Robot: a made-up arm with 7 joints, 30 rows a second.
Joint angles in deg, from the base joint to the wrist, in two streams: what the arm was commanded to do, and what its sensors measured. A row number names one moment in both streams.
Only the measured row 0 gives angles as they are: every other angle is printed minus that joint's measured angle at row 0.
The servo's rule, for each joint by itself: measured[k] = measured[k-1] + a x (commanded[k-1-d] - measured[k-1]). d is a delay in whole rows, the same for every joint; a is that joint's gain. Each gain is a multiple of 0.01, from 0.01 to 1. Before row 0 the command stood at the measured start. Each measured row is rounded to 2 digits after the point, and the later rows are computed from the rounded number. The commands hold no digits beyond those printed.
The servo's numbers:
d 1
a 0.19 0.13 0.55 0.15 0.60 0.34 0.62
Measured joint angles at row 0:
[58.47 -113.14 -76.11 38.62 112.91 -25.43 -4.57]
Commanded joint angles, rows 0 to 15:
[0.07 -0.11 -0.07 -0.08 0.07 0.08 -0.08]
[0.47 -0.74 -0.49 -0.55 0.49 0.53 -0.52]
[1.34 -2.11 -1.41 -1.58 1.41 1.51 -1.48]
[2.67 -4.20 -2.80 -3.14 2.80 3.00 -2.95]
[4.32 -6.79 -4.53 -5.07 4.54 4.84 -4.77]
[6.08 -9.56 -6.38 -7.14 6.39 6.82 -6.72]
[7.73 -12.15 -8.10 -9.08 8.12 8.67 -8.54]
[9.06 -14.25 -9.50 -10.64 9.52 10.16 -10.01]
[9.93 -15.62 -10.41 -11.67 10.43 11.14 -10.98]
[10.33 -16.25 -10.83 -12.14 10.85 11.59 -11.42]
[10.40 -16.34 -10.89 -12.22 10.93 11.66 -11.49]
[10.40 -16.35 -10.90 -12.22 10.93 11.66 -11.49]
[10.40 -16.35 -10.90 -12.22 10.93 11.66 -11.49]
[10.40 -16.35 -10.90 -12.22 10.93 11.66 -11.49]
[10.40 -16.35 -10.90 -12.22 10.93 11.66 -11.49]
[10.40 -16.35 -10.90 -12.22 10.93 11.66 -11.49]
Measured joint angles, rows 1 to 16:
[0.00 0.00 0.00 0.00 0.00 0.00 0.00]
[0.01 -0.01 -0.04 -0.01 0.04 0.03 -0.05]
[0.10 -0.10 -0.29 -0.09 0.31 0.20 -0.34]
[0.34 -0.36 -0.91 -0.31 0.97 0.65 -1.05]
[0.78 -0.86 -1.95 -0.73 2.07 1.45 -2.23]
[1.45 -1.63 -3.37 -1.38 3.55 2.60 -3.80]
[2.33 -2.66 -5.03 -2.24 5.25 4.03 -5.61]
[3.36 -3.89 -6.72 -3.27 6.97 5.61 -7.43]
[4.44 -5.24 -8.25 -4.38 8.50 7.16 -9.03]
[5.48 -6.59 -9.44 -5.47 9.66 8.51 -10.24]
[6.40 -7.85 -10.20 -6.47 10.37 9.56 -10.97]
[7.16 -8.95 -10.58 -7.33 10.71 10.27 -11.29]
[7.78 -9.91 -10.76 -8.06 10.84 10.74 -11.41]
[8.28 -10.75 -10.84 -8.68 10.89 11.05 -11.46]
[8.68 -11.48 -10.87 -9.21 10.91 11.26 -11.48]
[9.01 -12.11 -10.89 -9.66 10.92 11.40 -11.49]

